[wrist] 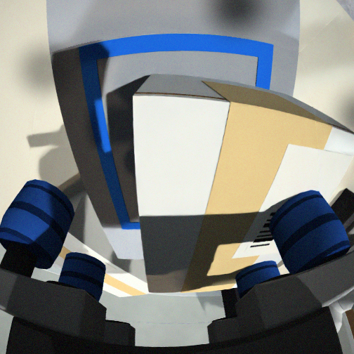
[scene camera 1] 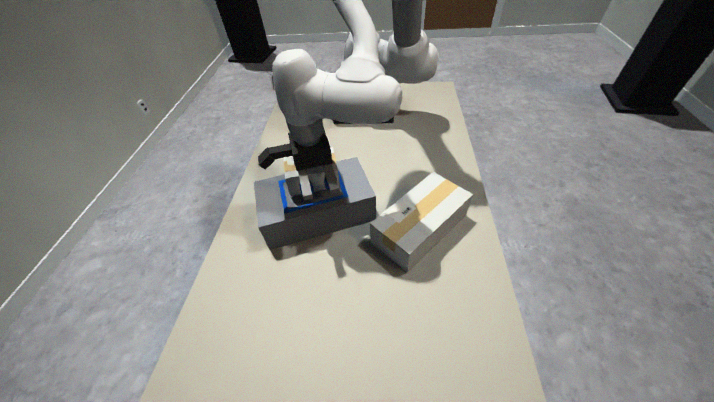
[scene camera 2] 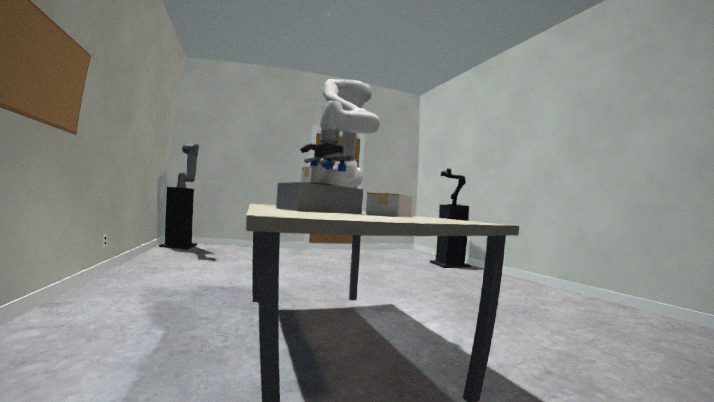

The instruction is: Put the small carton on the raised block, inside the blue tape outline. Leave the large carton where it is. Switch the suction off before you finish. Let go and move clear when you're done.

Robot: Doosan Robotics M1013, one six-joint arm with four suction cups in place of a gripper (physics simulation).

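Frame: origin at the arm's base, x right, y up, z back, level; millimetres.
Seen in the pictures: hand, tool point: [scene camera 1: 315, 172] [scene camera 2: 327, 170].
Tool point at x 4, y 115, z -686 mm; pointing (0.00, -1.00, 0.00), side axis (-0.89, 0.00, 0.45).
Note:
Pixels of each thing's middle, then the offset from my tool point to it. "spot": a spot on its surface instead.
- small carton, surface spot: [scene camera 1: 289, 173] spot: dy +12, dx +70, dz -27 mm
- raised block, body centre: [scene camera 1: 315, 201] [scene camera 2: 320, 198] dy -135, dx +24, dz +2 mm
- blue tape outline, surface spot: [scene camera 1: 282, 195] spot: dy -74, dx +109, dz -42 mm
- large carton, body centre: [scene camera 1: 421, 218] [scene camera 2: 391, 205] dy -144, dx -327, dz -8 mm
The small carton [scene camera 1: 289, 173] [scene camera 2: 306, 173] [wrist: 172, 155], white with tan tape and a barcode label, is at the suction cups of my gripper [scene camera 1: 312, 182] [scene camera 2: 328, 165] [wrist: 172, 250], low over the raised block [scene camera 1: 270, 210] [scene camera 2: 320, 197] [wrist: 175, 17]. In the wrist view the right cups are over the carton and the left cups are beside it. The blue tape outline [scene camera 1: 282, 195] [wrist: 175, 42] shows on its left and far sides; the carton covers part of its right and near sides. Any gap beneath the carton is hidden. The large carton [scene camera 1: 425, 210] [scene camera 2: 395, 205] lies apart from the block.
The block and large carton stand on the beige table [scene camera 1: 340, 330] [scene camera 2: 380, 225]. The arm's base is at the far end of the table. Black pedestals [scene camera 2: 180, 217] [scene camera 2: 452, 242] with other small arms stand on the floor beyond, one on each side.

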